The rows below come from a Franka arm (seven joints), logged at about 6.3 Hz.
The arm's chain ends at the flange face. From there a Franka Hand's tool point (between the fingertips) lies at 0.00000 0.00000 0.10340 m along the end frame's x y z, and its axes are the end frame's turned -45 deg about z.
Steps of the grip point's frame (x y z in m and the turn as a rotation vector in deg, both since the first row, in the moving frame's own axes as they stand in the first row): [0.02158 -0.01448 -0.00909 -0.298 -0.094 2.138]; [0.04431 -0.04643 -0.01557 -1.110 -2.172 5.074]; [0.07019 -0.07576 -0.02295 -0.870 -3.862 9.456]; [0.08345 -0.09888 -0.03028 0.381 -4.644 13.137]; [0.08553 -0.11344 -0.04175 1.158 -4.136 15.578]
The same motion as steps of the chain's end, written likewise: [0.00477 -0.02600 -0.00909 -0.277 0.144 2.138]; [0.00004 -0.06828 -0.01548 -2.321 -0.751 5.074]; [0.00036 -0.10889 -0.02270 -3.346 -2.116 9.456]; [-0.00394 -0.13358 -0.02994 -3.014 -3.553 13.137]; [-0.01256 -0.14353 -0.04146 -2.106 -3.743 15.578]
